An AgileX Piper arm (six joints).
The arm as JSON. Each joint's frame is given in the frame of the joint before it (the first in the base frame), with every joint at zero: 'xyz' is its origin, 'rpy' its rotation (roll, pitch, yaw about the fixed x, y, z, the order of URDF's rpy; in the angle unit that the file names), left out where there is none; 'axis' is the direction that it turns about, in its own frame. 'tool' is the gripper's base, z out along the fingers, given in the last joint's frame.
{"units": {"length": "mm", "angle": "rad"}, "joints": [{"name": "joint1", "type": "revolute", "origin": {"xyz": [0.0, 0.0, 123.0]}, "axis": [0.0, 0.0, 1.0]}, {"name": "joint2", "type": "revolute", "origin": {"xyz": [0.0, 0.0, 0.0]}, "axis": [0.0, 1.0, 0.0]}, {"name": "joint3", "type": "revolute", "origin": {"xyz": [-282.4, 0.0, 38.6]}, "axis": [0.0, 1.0, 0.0]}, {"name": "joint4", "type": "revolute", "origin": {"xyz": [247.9, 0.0, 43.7]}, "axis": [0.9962, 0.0, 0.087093]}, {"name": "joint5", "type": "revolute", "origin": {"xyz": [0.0, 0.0, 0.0]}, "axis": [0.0, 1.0, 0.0]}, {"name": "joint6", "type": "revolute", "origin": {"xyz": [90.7, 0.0, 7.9]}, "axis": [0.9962, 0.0, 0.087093]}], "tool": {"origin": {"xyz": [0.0, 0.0, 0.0], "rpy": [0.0, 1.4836, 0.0]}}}
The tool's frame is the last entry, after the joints.
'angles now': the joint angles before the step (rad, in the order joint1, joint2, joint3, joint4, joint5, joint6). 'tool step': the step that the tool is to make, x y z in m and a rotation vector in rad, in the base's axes. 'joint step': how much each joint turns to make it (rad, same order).
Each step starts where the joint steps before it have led.
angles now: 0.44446 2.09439 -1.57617 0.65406 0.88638 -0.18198
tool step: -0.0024 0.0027 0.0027 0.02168 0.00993 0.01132
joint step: 0.00334 -0.00388 -0.00019 0.02739 0.01352 -0.01440
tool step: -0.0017 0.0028 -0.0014 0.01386 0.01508 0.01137
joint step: 0.00375 0.00520 -0.00034 0.02176 0.01156 -0.01235
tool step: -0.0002 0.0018 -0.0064 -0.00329 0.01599 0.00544
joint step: 0.00306 0.01485 0.00013 0.00450 0.00315 -0.00304
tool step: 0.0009 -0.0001 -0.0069 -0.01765 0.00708 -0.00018
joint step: 0.00111 0.01407 0.00046 -0.01467 -0.00466 0.00619
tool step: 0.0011 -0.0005 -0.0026 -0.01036 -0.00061 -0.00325
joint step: -0.00033 0.00595 -0.00177 -0.01133 -0.00451 0.00662
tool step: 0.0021 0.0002 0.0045 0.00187 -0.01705 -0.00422
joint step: -0.00048 -0.00383 -0.01171 -0.00690 -0.00419 0.00540
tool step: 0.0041 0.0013 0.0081 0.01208 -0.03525 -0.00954
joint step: -0.00005 -0.00547 -0.02105 -0.00157 -0.01476 0.00222
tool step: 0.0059 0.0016 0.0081 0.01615 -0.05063 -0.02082
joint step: 0.00019 -0.00360 -0.02193 0.00078 -0.03508 0.00079
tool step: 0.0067 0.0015 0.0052 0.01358 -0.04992 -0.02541
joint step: 0.00010 0.00288 -0.02057 0.00006 -0.04291 0.00089
